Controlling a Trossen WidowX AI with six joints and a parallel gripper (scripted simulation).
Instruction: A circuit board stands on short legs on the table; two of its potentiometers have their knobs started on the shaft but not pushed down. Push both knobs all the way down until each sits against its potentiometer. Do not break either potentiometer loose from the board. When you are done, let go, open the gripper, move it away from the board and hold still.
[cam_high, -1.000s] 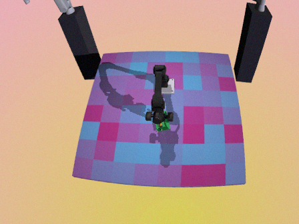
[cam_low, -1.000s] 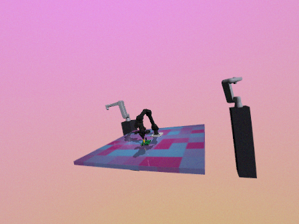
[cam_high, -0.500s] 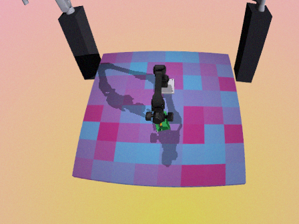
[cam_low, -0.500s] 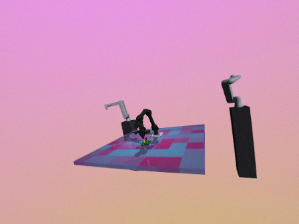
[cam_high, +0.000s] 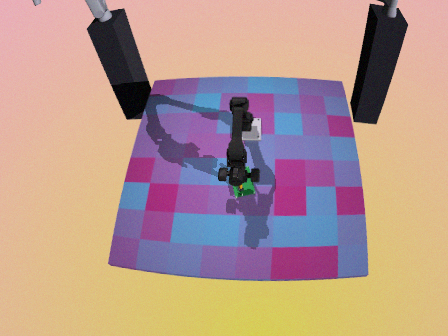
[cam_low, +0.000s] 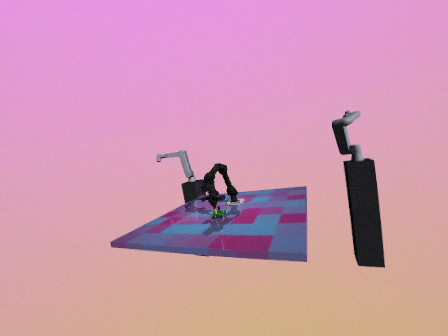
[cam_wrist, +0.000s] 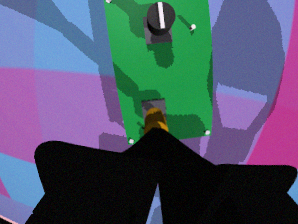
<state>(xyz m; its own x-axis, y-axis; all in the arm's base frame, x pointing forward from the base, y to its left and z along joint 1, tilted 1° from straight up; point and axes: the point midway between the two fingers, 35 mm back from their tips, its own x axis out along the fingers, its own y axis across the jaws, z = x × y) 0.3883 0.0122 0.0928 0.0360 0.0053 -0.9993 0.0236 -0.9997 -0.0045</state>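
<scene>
Right now the orange knob is 20 mm below my gripper tip. Round my gripper tip: black knob (80 mm behind, 10 mm to the right, 20 mm below).
</scene>
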